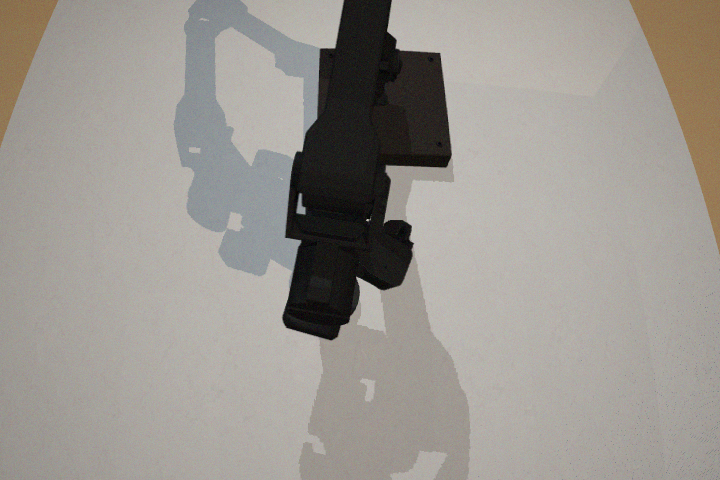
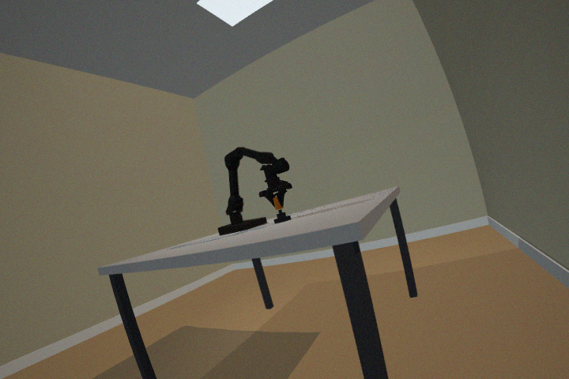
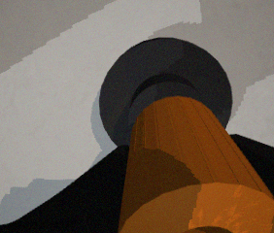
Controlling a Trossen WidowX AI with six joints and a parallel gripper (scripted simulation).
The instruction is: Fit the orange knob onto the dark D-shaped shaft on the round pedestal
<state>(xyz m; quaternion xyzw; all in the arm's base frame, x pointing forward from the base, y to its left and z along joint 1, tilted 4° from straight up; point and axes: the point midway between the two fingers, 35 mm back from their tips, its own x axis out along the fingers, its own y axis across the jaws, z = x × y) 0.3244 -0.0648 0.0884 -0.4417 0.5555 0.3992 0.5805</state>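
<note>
Right now the orange knob is 2 cm above my gripper tip. Also, from my gripper tip: round dark pedestal 4 cm below.
</note>
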